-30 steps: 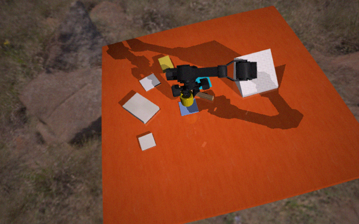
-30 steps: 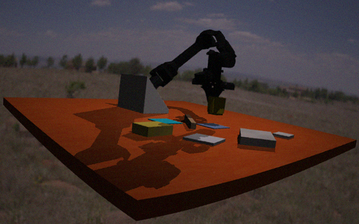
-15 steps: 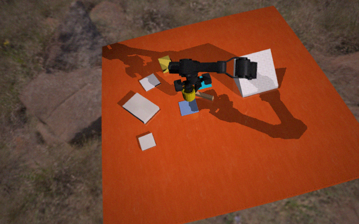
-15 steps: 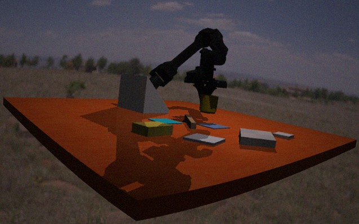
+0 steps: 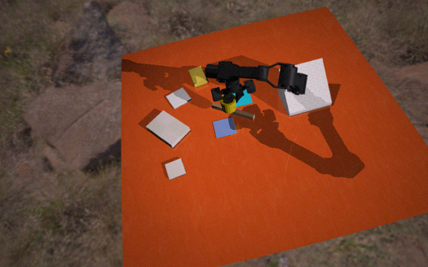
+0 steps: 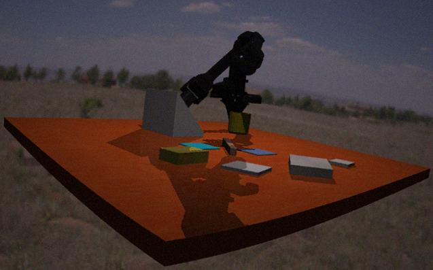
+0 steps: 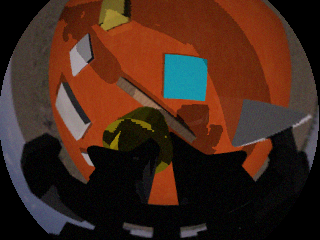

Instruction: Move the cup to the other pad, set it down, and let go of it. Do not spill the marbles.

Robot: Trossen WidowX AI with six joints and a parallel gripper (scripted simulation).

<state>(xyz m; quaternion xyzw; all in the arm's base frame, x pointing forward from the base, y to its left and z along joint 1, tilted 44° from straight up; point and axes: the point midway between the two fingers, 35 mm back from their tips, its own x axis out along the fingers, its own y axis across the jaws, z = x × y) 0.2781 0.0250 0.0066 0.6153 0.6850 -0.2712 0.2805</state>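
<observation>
My gripper tip is 8 cm above the wooden block, 1 cm to the left of it and 1 cm short of it. The rest, counted from my gripper tip: yellow cup 2 cm ahead.
</observation>
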